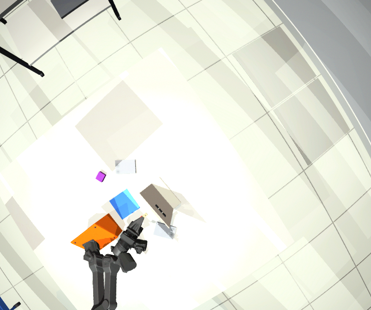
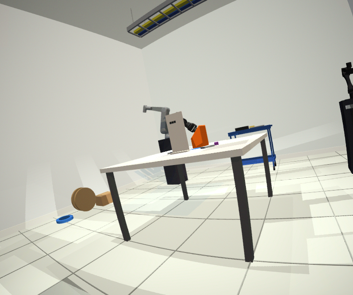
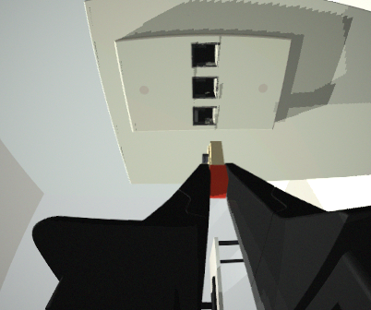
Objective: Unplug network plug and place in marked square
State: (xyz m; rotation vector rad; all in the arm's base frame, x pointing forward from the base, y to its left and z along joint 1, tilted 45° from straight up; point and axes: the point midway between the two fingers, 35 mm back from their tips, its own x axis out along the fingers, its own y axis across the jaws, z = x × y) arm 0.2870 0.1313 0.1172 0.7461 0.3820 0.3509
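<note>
The blue marked square lies 13 cm behind my gripper tip, 6 cm to the left of it and 28 cm below it. Round my gripper tip: upright beige panel: 8 cm ahead, 11 cm below; then network plug: right at my gripper tip.
</note>
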